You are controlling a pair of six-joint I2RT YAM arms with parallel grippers.
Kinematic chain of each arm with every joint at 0, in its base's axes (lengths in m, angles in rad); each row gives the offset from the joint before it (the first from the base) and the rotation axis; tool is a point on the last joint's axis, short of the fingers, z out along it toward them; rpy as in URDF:
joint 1: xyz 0 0 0.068 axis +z
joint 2: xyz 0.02 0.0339 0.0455 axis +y
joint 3: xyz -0.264 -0.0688 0 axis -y
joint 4: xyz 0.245 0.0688 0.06 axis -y
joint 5: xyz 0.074 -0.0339 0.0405 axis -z
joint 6: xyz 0.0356 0 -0.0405 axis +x
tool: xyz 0 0 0 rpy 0 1.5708 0
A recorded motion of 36 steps. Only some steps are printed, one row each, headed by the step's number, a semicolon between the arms.
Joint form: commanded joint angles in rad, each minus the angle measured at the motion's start. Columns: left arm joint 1, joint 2, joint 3, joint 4, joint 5, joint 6; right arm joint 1, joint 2, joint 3, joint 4, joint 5, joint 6.
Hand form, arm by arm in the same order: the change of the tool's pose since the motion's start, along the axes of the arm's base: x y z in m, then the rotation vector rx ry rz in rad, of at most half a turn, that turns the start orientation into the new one. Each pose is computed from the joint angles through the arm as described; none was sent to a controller.
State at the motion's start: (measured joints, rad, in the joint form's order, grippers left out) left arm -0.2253 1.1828 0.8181 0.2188 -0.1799 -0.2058; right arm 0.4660 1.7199 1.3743 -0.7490 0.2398 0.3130
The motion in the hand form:
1: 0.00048 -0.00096 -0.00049 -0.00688 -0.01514 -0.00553; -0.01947 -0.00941 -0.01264 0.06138 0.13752 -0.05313
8: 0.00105 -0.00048 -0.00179 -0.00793 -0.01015 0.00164; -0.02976 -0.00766 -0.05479 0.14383 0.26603 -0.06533
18: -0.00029 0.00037 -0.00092 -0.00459 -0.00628 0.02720; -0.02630 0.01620 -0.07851 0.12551 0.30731 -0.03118
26: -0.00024 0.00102 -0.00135 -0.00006 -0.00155 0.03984; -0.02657 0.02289 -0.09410 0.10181 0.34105 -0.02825
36: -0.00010 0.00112 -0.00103 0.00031 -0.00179 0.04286; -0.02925 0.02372 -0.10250 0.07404 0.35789 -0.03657
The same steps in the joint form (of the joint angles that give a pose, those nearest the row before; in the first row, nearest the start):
1: -0.0025 0.0030 -0.0070 0.0257 0.0034 -0.0029; -0.0081 -0.0364 -0.0696 -0.0803 -0.0878 0.0902
8: -0.0011 0.0059 -0.0082 0.0247 -0.0019 -0.0059; -0.0023 -0.0051 -0.1923 -0.0078 -0.2071 0.1511
18: -0.0026 -0.0003 -0.0064 0.0118 -0.0290 -0.0074; 0.0549 0.0901 -0.1716 0.0260 -0.2100 0.1709
26: -0.0018 0.0000 -0.0057 0.0061 -0.0412 -0.0059; 0.0724 0.1377 -0.1727 0.0342 -0.2060 0.1793
36: -0.0017 0.0004 -0.0043 0.0052 -0.0442 -0.0059; 0.0802 0.1549 -0.1839 0.0327 -0.1892 0.1867

